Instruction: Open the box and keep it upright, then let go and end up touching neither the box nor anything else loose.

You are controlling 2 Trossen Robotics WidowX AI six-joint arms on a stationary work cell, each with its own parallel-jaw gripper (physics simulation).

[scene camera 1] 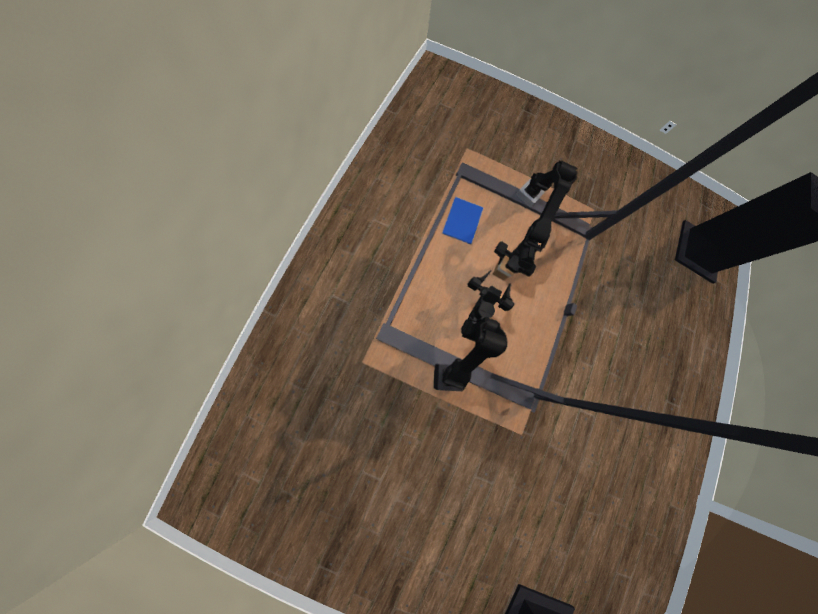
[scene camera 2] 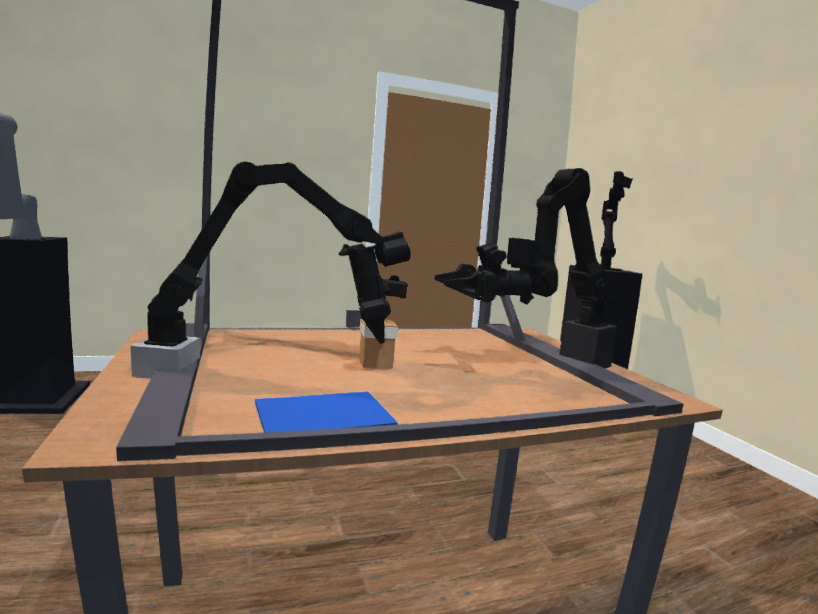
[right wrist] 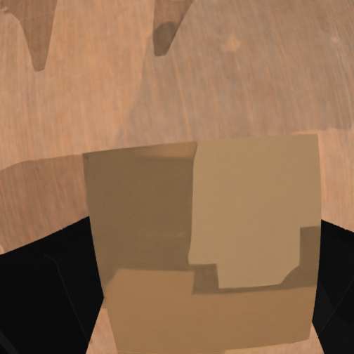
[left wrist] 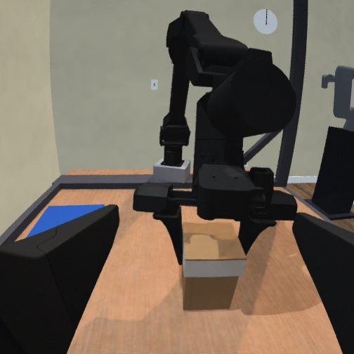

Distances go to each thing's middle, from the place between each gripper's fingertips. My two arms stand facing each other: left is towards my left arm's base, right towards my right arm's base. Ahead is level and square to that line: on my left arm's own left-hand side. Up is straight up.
I see my right gripper 10 mm to the left of the brown box (scene camera 2: 373,354) and 10 mm above it. From my right hand the other things lie so: blue mat (scene camera 2: 357,409) (270 mm ahead, 160 mm to the right, 60 mm below).
I see the brown box 40 mm behind my left hand, 120 mm to the right of it and 150 mm below it. Also, from my left hand: blue mat (230 mm ahead, 270 mm to the right, 200 mm below).
